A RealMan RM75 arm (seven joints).
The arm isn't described. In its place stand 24 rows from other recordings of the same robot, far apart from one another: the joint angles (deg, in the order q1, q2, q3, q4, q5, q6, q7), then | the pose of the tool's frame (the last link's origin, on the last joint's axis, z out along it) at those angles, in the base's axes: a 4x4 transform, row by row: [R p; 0 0 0 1], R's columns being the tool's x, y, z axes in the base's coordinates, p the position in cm.
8.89 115.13 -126.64 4.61 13.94 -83.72 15.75 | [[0.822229 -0.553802 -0.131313 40.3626], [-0.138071 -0.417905 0.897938 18.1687], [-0.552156 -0.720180 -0.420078 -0.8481], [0 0 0 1]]
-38.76 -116.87 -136.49 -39.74 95.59 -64.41 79.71 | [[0.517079 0.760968 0.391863 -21.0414], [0.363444 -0.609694 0.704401 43.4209], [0.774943 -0.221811 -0.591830 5.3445], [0 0 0 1]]
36.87 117.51 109.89 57.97 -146.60 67.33 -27.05 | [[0.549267 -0.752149 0.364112 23.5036], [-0.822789 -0.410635 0.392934 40.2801], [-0.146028 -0.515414 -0.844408 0.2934], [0 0 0 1]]
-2.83 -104.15 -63.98 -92.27 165.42 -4.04 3.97 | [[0.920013 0.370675 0.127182 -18.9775], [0.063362 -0.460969 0.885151 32.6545], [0.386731 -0.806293 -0.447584 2.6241], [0 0 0 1]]
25.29 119.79 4.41 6.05 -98.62 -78.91 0.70 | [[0.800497 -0.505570 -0.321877 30.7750], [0.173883 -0.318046 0.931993 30.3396], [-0.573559 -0.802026 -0.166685 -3.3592], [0 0 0 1]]
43.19 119.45 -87.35 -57.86 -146.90 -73.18 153.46 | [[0.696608 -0.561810 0.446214 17.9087], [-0.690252 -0.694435 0.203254 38.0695], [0.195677 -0.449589 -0.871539 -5.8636], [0 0 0 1]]
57.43 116.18 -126.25 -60.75 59.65 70.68 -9.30 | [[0.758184 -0.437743 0.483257 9.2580], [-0.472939 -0.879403 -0.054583 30.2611], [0.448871 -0.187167 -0.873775 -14.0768], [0 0 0 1]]
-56.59 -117.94 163.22 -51.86 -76.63 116.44 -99.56 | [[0.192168 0.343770 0.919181 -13.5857], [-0.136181 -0.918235 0.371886 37.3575], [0.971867 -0.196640 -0.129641 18.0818], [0 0 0 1]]
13.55 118.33 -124.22 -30.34 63.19 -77.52 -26.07 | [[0.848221 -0.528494 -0.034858 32.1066], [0.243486 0.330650 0.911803 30.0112], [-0.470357 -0.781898 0.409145 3.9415], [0 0 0 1]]
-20.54 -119.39 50.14 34.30 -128.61 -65.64 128.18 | [[0.558751 0.738773 0.376843 -29.9135], [-0.145149 -0.360265 0.921488 36.2113], [0.816534 -0.569581 -0.094066 8.2271], [0 0 0 1]]
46.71 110.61 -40.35 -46.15 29.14 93.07 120.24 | [[-0.689306 0.690622 0.218855 24.5675], [0.723757 0.669850 0.165760 39.4207], [-0.032122 0.272657 -0.961575 6.8738], [0 0 0 1]]
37.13 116.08 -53.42 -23.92 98.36 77.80 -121.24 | [[0.732499 -0.352420 -0.582447 21.3423], [-0.020046 -0.866369 0.499002 38.2705], [-0.680473 -0.353843 -0.641679 -0.3262], [0 0 0 1]]
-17.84 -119.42 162.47 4.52 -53.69 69.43 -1.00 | [[0.895183 0.411059 0.172272 -35.2133], [0.043663 -0.465544 0.883947 25.3838], [0.443555 -0.783772 -0.434695 -6.4424], [0 0 0 1]]
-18.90 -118.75 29.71 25.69 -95.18 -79.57 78.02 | [[-0.093341 0.929863 0.355868 -33.9431], [0.421183 -0.286994 0.860372 30.5341], [0.902160 0.230193 -0.364854 4.3126], [0 0 0 1]]
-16.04 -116.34 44.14 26.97 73.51 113.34 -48.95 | [[0.452230 0.310861 0.835974 -27.2128], [-0.255000 -0.853106 0.455177 24.7405], [0.854671 -0.419018 -0.306530 6.0982], [0 0 0 1]]
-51.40 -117.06 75.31 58.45 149.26 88.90 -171.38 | [[0.422400 0.776712 -0.467222 -14.8150], [0.900802 -0.416971 0.121211 39.6230], [-0.100672 -0.472074 -0.875792 -1.1648], [0 0 0 1]]
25.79 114.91 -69.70 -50.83 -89.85 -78.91 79.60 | [[0.864235 -0.241643 -0.441256 20.8823], [-0.098902 -0.941585 0.321927 34.7552], [-0.493271 -0.234579 -0.837649 0.7414], [0 0 0 1]]
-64.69 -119.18 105.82 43.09 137.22 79.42 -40.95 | [[0.025901 -0.770711 -0.636658 -11.1547], [-0.998720 -0.047634 0.017034 36.7324], [-0.043455 0.635402 -0.770958 -10.4249], [0 0 0 1]]
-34.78 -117.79 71.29 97.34 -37.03 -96.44 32.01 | [[0.851605 0.455343 -0.259677 -11.6968], [0.524057 -0.750490 0.402652 35.3428], [-0.011540 -0.478986 -0.877746 6.6363], [0 0 0 1]]
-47.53 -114.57 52.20 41.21 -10.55 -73.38 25.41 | [[0.324105 0.724183 -0.608699 -28.5035], [0.945983 -0.242306 0.215417 40.8558], [0.008510 -0.645637 -0.763597 3.5525], [0 0 0 1]]
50.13 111.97 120.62 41.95 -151.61 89.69 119.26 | [[-0.750240 0.512047 0.418268 22.9700], [0.565655 0.824626 0.005092 39.2085], [-0.342307 0.240415 -0.908309 2.1807], [0 0 0 1]]
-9.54 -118.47 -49.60 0.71 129.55 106.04 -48.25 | [[0.183768 0.932008 0.312394 -36.0102], [-0.340444 -0.237790 0.909700 19.7066], [0.922132 -0.273526 0.273598 5.9247], [0 0 0 1]]
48.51 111.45 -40.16 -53.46 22.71 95.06 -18.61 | [[0.148468 -0.933390 0.326712 23.1721], [-0.974028 -0.080908 0.211479 40.3513], [-0.170959 -0.349624 -0.921160 8.8529], [0 0 0 1]]
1.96 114.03 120.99 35.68 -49.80 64.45 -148.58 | [[0.876896 -0.467399 -0.112209 39.5299], [0.000768 -0.232075 0.972698 25.9211], [-0.480679 -0.853041 -0.203147 9.5137], [0 0 0 1]]
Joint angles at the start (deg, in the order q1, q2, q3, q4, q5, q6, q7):
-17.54, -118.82, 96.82, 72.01, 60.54, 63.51, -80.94
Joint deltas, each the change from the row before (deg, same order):
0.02, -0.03, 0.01, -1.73, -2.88, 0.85, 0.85
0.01, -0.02, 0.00, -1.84, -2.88, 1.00, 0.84
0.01, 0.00, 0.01, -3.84, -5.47, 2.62, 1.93
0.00, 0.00, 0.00, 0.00, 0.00, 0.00, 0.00
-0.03, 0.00, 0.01, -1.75, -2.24, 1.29, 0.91
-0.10, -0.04, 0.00, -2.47, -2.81, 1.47, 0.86
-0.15, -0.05, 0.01, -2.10, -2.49, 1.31, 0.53
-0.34, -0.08, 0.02, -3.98, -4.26, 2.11, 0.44
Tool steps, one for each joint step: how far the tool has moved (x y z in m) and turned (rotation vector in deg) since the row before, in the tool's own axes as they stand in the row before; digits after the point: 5 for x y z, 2 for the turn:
-0.00098, -0.00126, -0.00283, 0.36, 1.92, -1.78
-0.00109, -0.00142, -0.00333, 0.38, 1.94, -1.78
-0.00241, -0.00229, -0.00791, 0.53, 3.79, -3.03
0.00000, 0.00000, 0.00000, 0.00, 0.00, 0.00
-0.00101, -0.00101, -0.00380, 0.21, 1.59, -1.11
-0.00192, -0.00225, -0.00523, 0.64, 1.95, -1.74
-0.00091, -0.00199, -0.00429, 0.55, 1.82, -1.59
-0.00223, -0.00482, -0.00853, 1.45, 3.02, -3.15

